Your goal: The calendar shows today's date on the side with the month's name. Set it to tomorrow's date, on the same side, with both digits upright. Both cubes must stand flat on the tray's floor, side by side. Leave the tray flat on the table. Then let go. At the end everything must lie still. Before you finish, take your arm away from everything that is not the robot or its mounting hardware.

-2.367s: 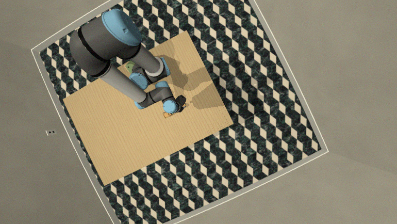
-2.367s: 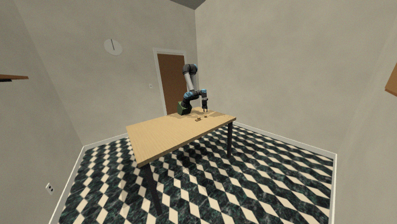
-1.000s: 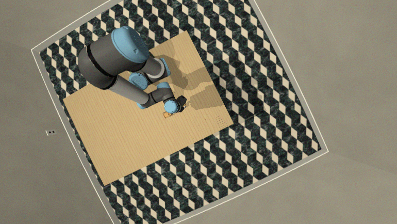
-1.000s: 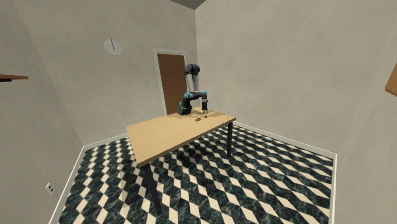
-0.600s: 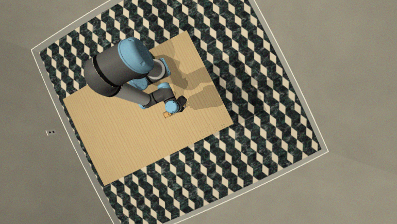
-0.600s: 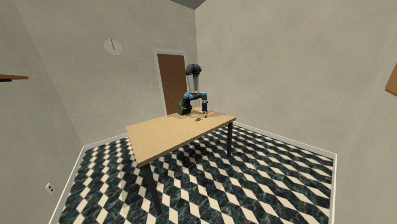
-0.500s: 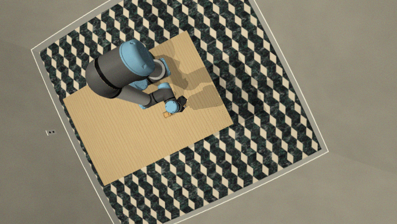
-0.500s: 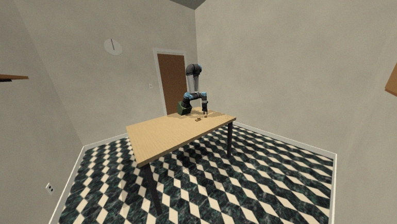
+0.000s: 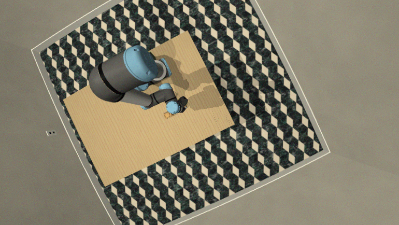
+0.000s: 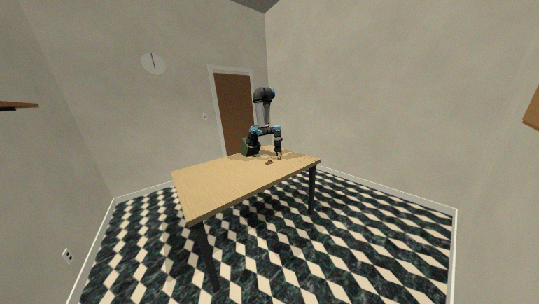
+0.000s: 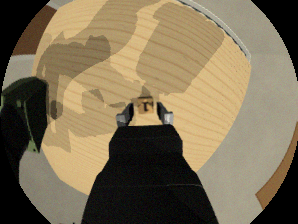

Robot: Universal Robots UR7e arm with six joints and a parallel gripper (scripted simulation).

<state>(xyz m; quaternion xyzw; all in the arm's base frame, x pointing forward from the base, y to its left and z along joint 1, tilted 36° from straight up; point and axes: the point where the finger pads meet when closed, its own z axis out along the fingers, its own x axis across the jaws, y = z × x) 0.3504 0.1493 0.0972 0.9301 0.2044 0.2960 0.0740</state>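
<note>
My hand is 4 cm above the wooden cube. Also, from my hand: wooden tray (16 cm to the right, 5 cm below, 1 cm ahead).
</note>
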